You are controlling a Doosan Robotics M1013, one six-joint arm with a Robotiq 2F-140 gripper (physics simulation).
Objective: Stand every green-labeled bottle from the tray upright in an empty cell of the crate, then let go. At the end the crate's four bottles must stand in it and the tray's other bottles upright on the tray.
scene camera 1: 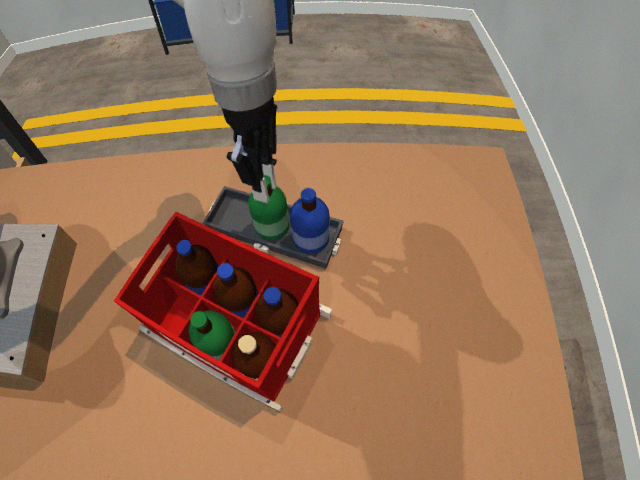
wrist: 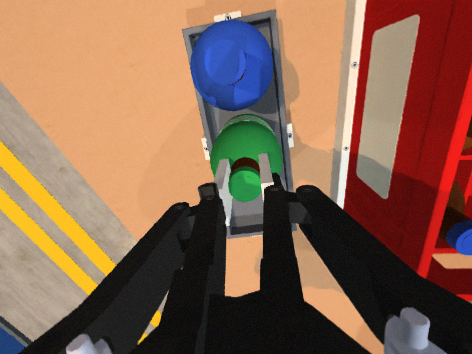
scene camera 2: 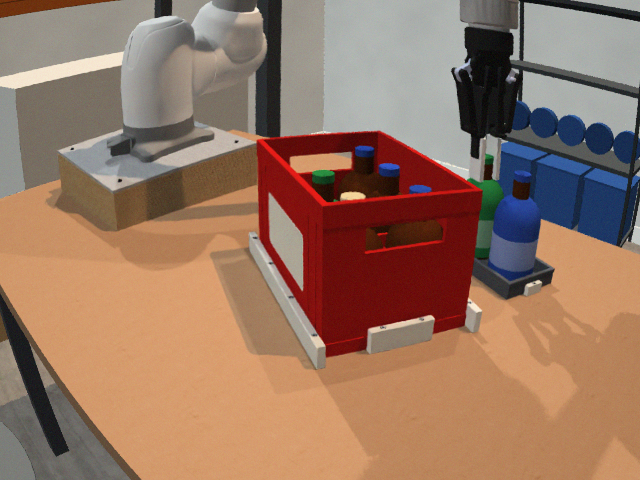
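Where they show: gripper, fingertip midpoint: (scene camera 1: 265, 192) (wrist: 245, 170) (scene camera 2: 484, 178); arm's base, link origin: (scene camera 2: 158, 142).
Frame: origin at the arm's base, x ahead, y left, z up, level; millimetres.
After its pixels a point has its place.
Note:
My gripper (scene camera 1: 266, 188) {x 655, y 115, z 29 mm} (scene camera 2: 487, 167) {x 655, y 115, z 29 mm} (wrist: 245, 170) {x 655, y 115, z 29 mm} is shut on the neck of a green-labeled bottle (scene camera 1: 268, 211) {x 658, y 83, z 14 mm} (scene camera 2: 491, 198) {x 680, y 92, z 10 mm} (wrist: 245, 142) {x 675, y 102, z 24 mm}, just below its green cap. The bottle is upright at the tray (scene camera 1: 227, 209) {x 557, y 169, z -89 mm} (scene camera 2: 509, 289) {x 757, y 12, z -79 mm} (wrist: 247, 220) {x 551, y 184, z -89 mm}; its base shows no clear gap above the tray. A blue bottle (scene camera 1: 310, 222) {x 732, y 48, z 19 mm} (scene camera 2: 515, 222) {x 740, y 42, z 5 mm} (wrist: 232, 65) {x 728, y 75, z 66 mm} stands upright beside it on the tray. The red crate (scene camera 1: 217, 242) {x 573, y 6, z 52 mm} (scene camera 2: 398, 279) {x 682, y -170, z -11 mm} (wrist: 400, 220) {x 549, y 28, z 48 mm} holds another green bottle (scene camera 1: 210, 333) {x 558, y -146, z 33 mm} in a middle cell and several brown bottles. Its cell at the lower left in scene camera 1 is empty.
Brown bottles with blue caps (scene camera 1: 193, 266) {x 525, y -24, z 30 mm} (scene camera 1: 232, 291) {x 595, y -76, z 30 mm} (scene camera 1: 276, 312) {x 665, y -118, z 33 mm} fill one crate row. A cream-capped brown bottle (scene camera 1: 253, 356) {x 627, y -188, z 40 mm} stands in a corner cell. White rails (scene camera 2: 400, 334) {x 694, y -174, z -75 mm} edge the crate. The robot's base plate (scene camera 1: 31, 289) {x 140, y -28, z -11 mm} (scene camera 2: 155, 170) {x 134, y -100, z -13 mm} is on the table.

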